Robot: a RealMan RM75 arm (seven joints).
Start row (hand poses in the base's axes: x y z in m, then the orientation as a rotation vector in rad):
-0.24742, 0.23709, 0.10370, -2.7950, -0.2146, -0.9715
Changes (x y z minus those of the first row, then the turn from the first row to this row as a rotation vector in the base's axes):
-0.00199, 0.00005, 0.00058, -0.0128, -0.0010, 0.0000
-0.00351, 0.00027, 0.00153, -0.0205, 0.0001, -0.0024
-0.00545, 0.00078, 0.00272, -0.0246, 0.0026, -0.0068
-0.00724, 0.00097, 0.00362, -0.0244, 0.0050, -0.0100
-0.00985, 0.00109, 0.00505, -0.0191, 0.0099, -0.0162
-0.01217, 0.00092, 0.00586, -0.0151, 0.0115, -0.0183
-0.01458, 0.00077, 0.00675, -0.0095, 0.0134, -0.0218
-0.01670, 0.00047, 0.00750, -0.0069, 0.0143, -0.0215
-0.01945, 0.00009, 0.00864, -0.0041, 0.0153, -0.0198
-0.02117, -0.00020, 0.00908, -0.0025, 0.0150, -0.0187
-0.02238, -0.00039, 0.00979, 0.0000, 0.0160, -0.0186
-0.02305, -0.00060, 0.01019, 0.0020, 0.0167, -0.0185
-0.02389, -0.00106, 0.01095, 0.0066, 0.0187, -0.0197
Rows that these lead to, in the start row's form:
-0.24941, 0.23714, 0.10428, -2.8061, -0.2217, -0.9750
-0.25093, 0.23736, 0.10523, -2.8144, -0.2225, -0.9752
-0.25287, 0.23787, 0.10642, -2.8209, -0.2183, -0.9732
-0.25466, 0.23806, 0.10732, -2.8229, -0.2134, -0.9705
-0.25727, 0.23818, 0.10875, -2.8225, -0.2013, -0.9640
-0.25959, 0.23801, 0.10956, -2.8203, -0.1960, -0.9616
-0.26200, 0.23786, 0.11045, -2.8173, -0.1878, -0.9588
-0.26412, 0.23756, 0.11120, -2.8152, -0.1867, -0.9570
-0.26687, 0.23718, 0.11234, -2.8125, -0.1874, -0.9548
-0.26859, 0.23689, 0.11278, -2.8105, -0.1881, -0.9547
-0.26980, 0.23670, 0.11349, -2.8086, -0.1868, -0.9529
-0.27047, 0.23649, 0.11389, -2.8071, -0.1858, -0.9515
-0.27131, 0.23603, 0.11465, -2.8042, -0.1814, -0.9482

